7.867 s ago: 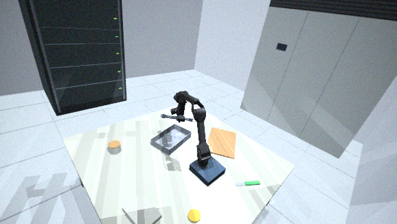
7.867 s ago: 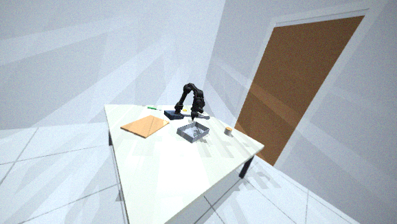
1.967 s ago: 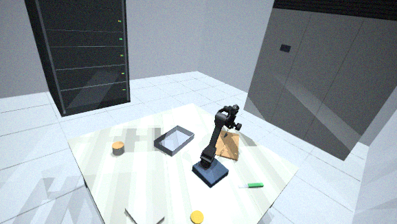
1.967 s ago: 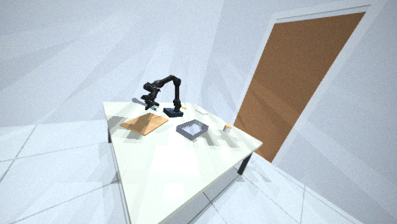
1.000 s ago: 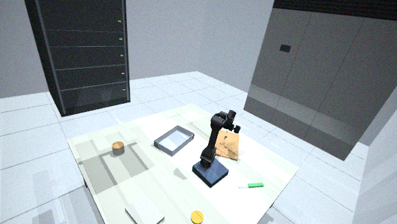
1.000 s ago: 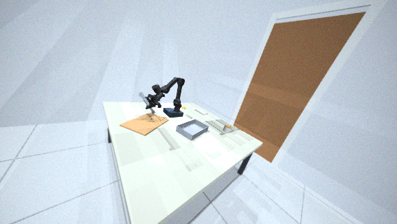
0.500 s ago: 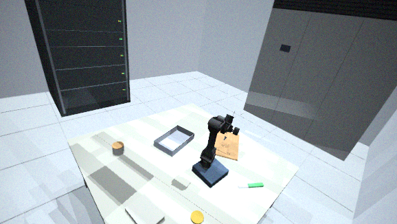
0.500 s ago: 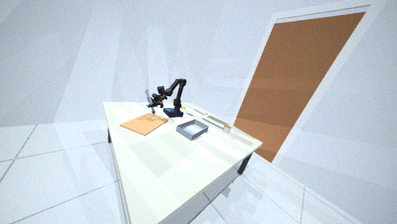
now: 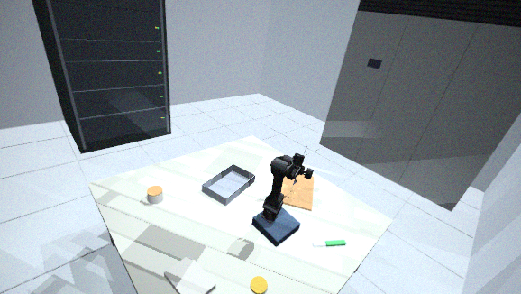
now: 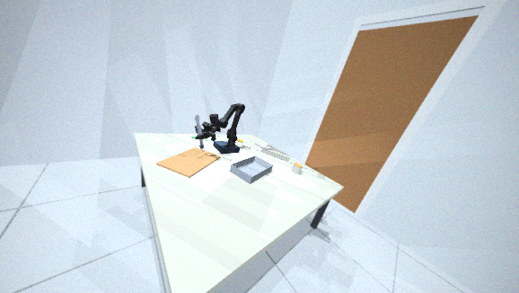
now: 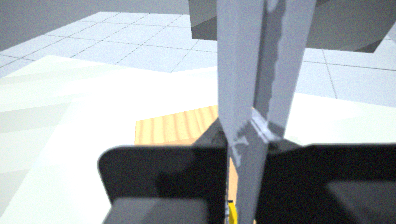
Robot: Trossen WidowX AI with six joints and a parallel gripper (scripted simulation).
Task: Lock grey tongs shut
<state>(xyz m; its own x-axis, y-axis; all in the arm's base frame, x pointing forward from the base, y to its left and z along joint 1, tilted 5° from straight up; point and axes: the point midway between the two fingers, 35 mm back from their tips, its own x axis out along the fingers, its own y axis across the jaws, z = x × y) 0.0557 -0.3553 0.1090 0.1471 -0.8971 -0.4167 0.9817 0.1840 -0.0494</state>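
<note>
The wooden board lies 160 mm below my gripper tip. From my gripper tip the other things lie so: grey roasting tin (310 mm to the left, 310 mm ahead, 140 mm below); white slab (860 mm to the left, 160 mm below, 10 mm behind); yellow disc (680 mm to the left, 230 mm behind, 160 mm below).
</note>
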